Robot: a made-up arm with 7 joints.
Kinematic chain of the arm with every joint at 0, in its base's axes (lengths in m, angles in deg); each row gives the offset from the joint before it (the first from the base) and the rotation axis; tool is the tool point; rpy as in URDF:
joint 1: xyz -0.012 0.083 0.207 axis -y
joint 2: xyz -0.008 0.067 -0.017 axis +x
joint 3: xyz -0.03 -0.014 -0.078 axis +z
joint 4: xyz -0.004 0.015 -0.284 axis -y
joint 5: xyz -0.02 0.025 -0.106 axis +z
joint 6: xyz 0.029 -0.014 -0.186 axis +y
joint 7: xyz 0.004 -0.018 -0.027 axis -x
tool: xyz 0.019 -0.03 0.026 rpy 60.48 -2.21 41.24
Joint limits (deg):
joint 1: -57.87..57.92
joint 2: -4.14..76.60
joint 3: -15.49..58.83
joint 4: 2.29..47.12
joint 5: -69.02..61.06
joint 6: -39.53..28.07
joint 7: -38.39..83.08
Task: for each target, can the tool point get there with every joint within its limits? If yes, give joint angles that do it. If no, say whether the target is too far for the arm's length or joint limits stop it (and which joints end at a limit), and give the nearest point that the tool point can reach.
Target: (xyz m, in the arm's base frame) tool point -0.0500 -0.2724 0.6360
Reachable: no: joint limits stop it (at a limit: joint 1, joint 2, joint 3, joint 4, joint 6, joint 7) | nearest point 0.5451 0.0314 0.1083 | short by 0.851 m
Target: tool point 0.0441 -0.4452 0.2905
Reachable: no: joint limits stop it (at a limit: joint 1, joint 2, joint 3, joint 4, joint 6, joint 7) | nearest point 0.5456 0.0010 0.0763 | short by 0.705 m
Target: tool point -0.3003 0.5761 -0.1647
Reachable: yes | joints -41.91 40.54 37.38 18.99 -42.21 -20.15 61.59
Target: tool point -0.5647 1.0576 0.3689
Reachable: no: too far | nearest point -0.3006 0.7902 0.1505 | short by 0.435 m
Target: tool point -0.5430 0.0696 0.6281
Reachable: no: joint limits stop it (at a limit: joint 1, joint 2, joint 3, joint 4, joint 5, joint 6) | nearest point -0.6227 0.0756 -0.0591 | short by 0.692 m
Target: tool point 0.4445 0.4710 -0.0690
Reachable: yes | joints 45.12 32.13 13.80 35.99 -42.28 19.34 49.32
